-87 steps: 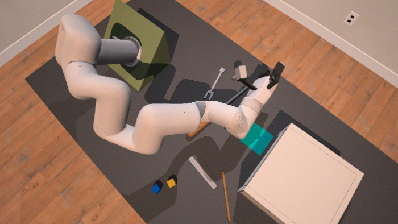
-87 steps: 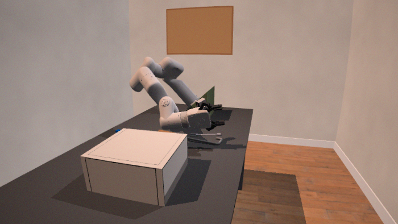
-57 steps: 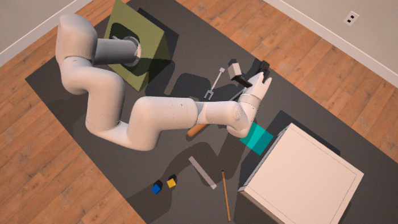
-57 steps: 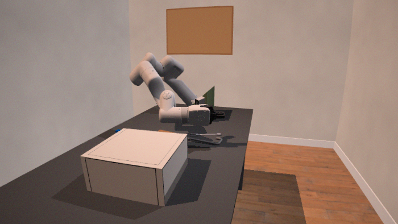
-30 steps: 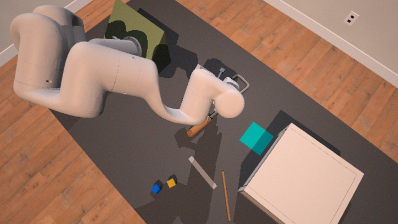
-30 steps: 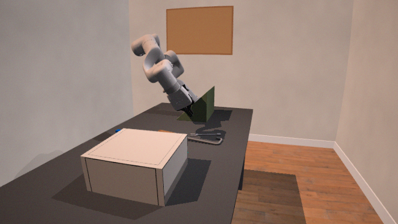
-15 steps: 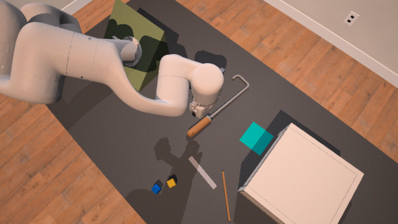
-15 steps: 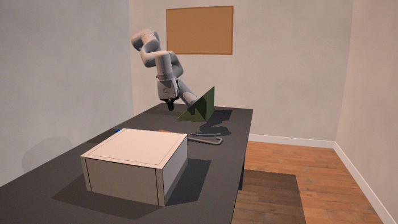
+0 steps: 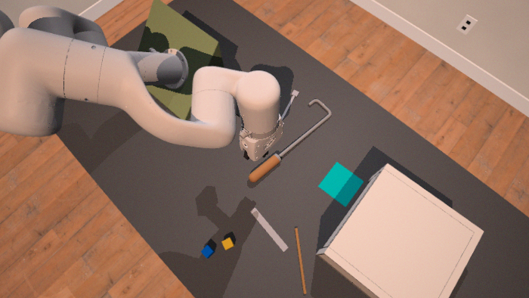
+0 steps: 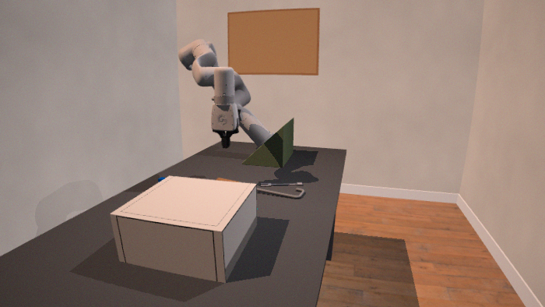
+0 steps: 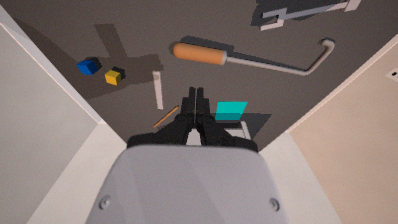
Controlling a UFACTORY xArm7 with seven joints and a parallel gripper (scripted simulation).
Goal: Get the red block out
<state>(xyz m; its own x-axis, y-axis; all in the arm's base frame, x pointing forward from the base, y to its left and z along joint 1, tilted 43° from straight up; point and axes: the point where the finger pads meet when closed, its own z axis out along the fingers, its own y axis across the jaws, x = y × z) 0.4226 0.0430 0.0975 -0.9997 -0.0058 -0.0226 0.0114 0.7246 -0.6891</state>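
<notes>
Right now the hook tool is 2 cm behind my hand, 13 cm to the left of it and 17 cm below it. From my hand the other things lie so: flat grey strip 13 cm ahead, 12 cm to the right, 19 cm below; grey forked tool 9 cm behind, 21 cm to the left, 18 cm below; yellow cube 8 cm ahead, 23 cm to the right, 17 cm below.
</notes>
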